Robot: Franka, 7 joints.
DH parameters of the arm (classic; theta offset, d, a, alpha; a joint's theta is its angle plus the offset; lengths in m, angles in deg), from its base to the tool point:
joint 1: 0 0.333 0 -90
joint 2: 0 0 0 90
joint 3: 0 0.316 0.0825 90
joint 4: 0 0 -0.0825 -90
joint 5: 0 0.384 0 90
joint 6: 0 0 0.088 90
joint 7: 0 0.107 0 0
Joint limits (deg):
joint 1: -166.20..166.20
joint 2: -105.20..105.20
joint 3: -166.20..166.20
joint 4: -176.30..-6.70
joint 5: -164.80..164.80
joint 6: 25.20..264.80
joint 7: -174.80..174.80
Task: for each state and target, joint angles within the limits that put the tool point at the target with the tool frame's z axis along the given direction. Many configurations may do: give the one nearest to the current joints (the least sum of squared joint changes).
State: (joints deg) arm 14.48 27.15 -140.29 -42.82 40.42 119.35 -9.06
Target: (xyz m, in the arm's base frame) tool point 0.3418 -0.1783 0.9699 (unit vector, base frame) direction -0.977 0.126 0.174
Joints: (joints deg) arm -12.66 65.63 -166.20 -46.56 -2.65 81.25 -9.06
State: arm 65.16 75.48 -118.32 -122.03 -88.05 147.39 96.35
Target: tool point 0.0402 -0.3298 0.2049 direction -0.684 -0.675 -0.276
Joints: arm 21.52 58.92 -88.78 -160.05 -100.71 166.59 96.35
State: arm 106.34 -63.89 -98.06 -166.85 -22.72 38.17 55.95
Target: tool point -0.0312 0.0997 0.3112 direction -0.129 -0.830 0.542
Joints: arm 145.43 -75.79 -111.07 -175.50 9.30 56.42 55.95
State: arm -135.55 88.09 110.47 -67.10 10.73 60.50 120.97
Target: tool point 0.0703 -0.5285 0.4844 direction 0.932 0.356 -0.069
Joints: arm -162.53 85.12 105.01 -116.92 1.94 113.83 120.97
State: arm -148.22 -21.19 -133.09 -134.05 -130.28 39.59 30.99
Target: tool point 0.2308 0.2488 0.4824 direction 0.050 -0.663 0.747
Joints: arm -165.67 10.40 -128.67 -145.88 -91.57 25.20 30.99
